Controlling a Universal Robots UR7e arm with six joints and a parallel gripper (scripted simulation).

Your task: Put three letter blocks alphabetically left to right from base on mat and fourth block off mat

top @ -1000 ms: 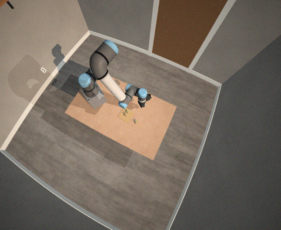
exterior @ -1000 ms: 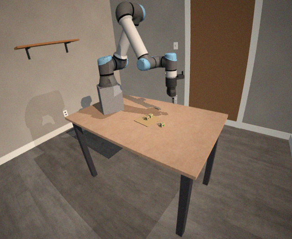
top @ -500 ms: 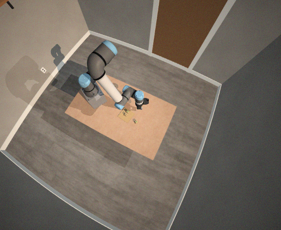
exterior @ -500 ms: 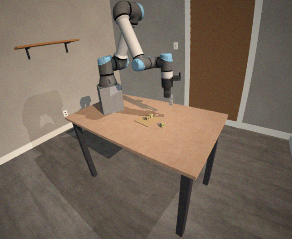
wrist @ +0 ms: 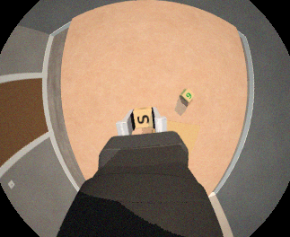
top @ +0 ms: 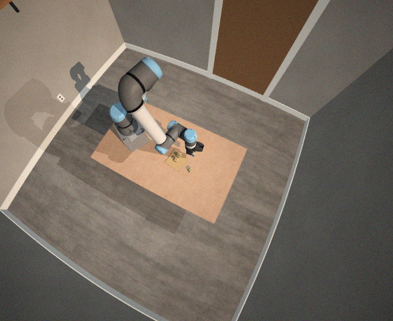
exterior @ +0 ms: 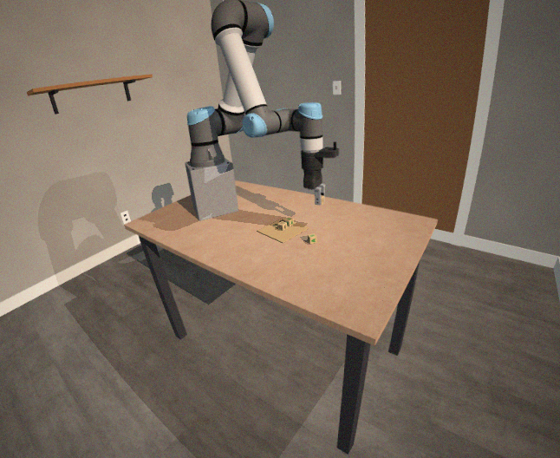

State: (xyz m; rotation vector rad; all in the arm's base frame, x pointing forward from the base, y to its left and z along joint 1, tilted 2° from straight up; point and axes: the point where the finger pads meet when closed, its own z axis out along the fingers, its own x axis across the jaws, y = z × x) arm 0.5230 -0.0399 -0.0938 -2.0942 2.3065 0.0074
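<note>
Right now my hand is 130 mm past the tan mat, 60 mm to the left of it and 120 mm above it.
</note>
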